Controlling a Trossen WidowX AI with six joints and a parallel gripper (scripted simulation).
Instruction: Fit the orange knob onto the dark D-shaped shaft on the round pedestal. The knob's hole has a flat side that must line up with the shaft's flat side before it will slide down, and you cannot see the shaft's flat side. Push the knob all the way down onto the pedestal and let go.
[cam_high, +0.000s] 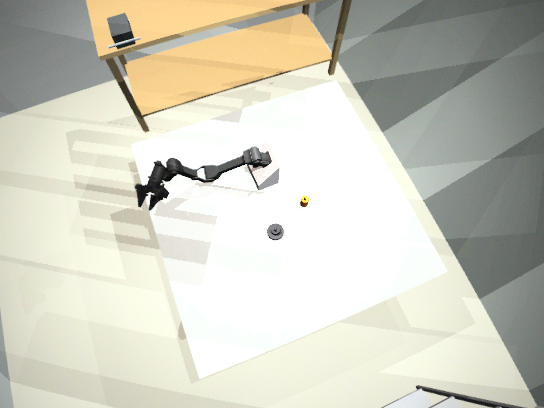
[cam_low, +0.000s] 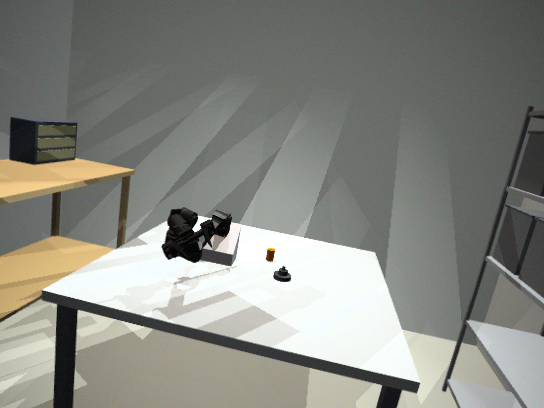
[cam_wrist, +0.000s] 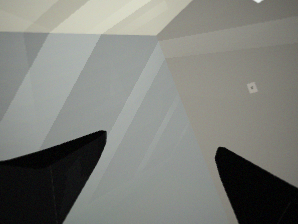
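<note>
Right now my gripper tip is 750 mm to the right of the orange knob, 220 mm above it and 100 mm short of it. Round my gripper tip: dark round pedestal 560 mm to the left, 220 mm below, 210 mm ahead.
</note>
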